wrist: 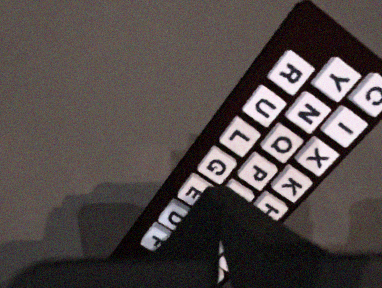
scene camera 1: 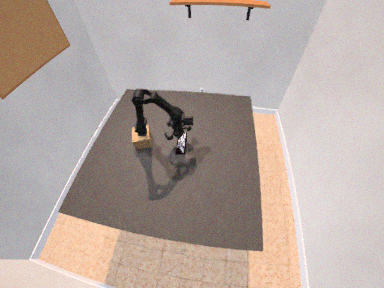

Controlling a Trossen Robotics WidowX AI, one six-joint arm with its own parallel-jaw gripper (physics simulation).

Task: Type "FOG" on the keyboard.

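Places are measured from the arm's base along level axes (x down, y right, z back), in metres.
Pixels of known places: gripper, between the fingertips: (wrist: 216,196) (scene camera 1: 178,138); arm's base, origin of its link: (scene camera 1: 142,132).
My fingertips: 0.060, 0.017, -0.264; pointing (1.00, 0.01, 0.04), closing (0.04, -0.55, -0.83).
Ahead of a thing's pixels: the offset from my fingertips to its top centre, as dx, dy, dz. Level surfaces: height alone.
The keyboard @[+0.027, +0.013, -0.018] (scene camera 1: 181,145) (wrist: 300,25) is a narrow dark board with white letter keys, slanting across the wrist view. The G key @[+0.027, -0.002, -0.001] (wrist: 217,165) shows in full, just above and left of the fingertips. The F key @[+0.027, +0.053, +0.001] (wrist: 153,237) is in shadow at the lower left, partly hidden. The O key cannot be made out in either view. My gripper (scene camera 1: 178,133) (wrist: 216,196) is shut and empty, pointing down over the keyboard. Its dark fingers hide part of the E key @[+0.027, +0.016, +0.000] (wrist: 193,189), the key right of it and the lower keys. Whether the tips touch a key cannot be told.
The arm's base stands on a wooden block (scene camera 1: 142,139) left of the keyboard. A dark mat @[dx +0.043] (scene camera 1: 220,200) lies under both, with tiled floor (scene camera 1: 277,185) beyond its edges. An orange shelf (scene camera 1: 220,4) is on the back wall, and a brown panel (scene camera 1: 30,45) is at upper left.
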